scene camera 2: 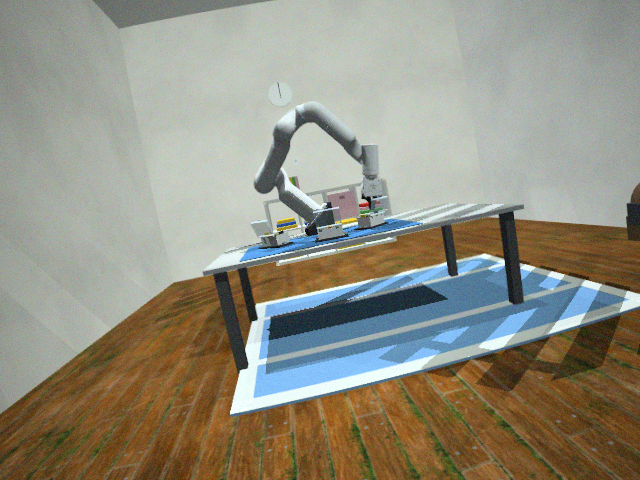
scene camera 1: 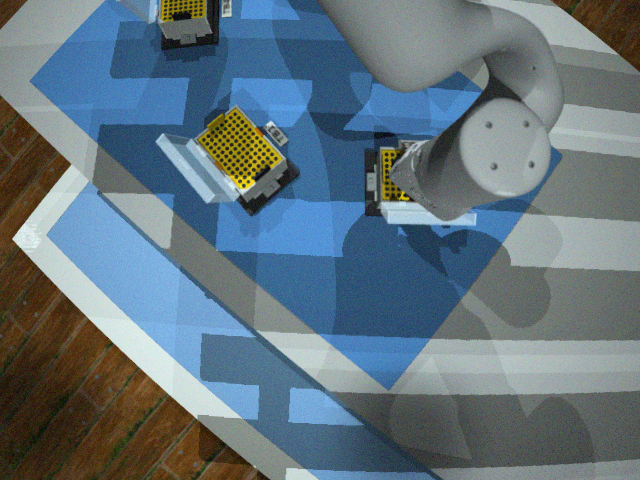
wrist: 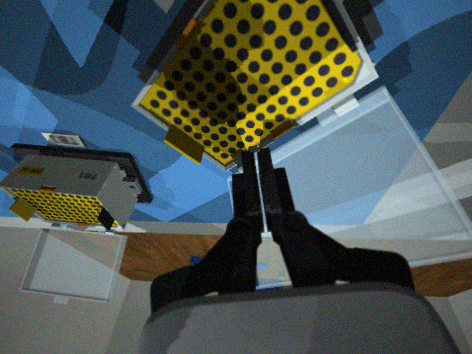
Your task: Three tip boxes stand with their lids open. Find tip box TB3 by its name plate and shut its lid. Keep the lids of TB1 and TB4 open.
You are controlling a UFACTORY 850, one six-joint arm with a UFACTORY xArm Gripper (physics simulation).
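Tip box TB3 (scene camera 1: 387, 178) (scene camera 2: 371, 220) (wrist: 270, 75) stands on the right in the scene camera 1 view, partly under the arm. Its name plate is not readable now. Its clear lid (scene camera 1: 429, 213) (wrist: 350, 160) stands open. My gripper (scene camera 2: 372, 207) (wrist: 256, 164) is shut and empty, its fingertips beside the rim at the box's hinge side in the wrist view; contact cannot be told. Tip box TB1 (scene camera 1: 240, 147) (scene camera 2: 329, 231) (wrist: 70, 175) stands in the middle, its lid (scene camera 1: 188, 167) (wrist: 75, 265) open. The third box (scene camera 1: 186, 28) (scene camera 2: 275, 239), its plate cut off, has its lid (scene camera 1: 139, 7) (scene camera 2: 261, 227) open.
The boxes stand on a blue mat (scene camera 1: 387, 351) on the table (scene camera 2: 465, 212). The arm (scene camera 1: 504, 147) (scene camera 2: 330, 124) reaches over TB3 and hides its right part in the scene camera 1 view. A shelf unit stands behind the table in the scene camera 2 view.
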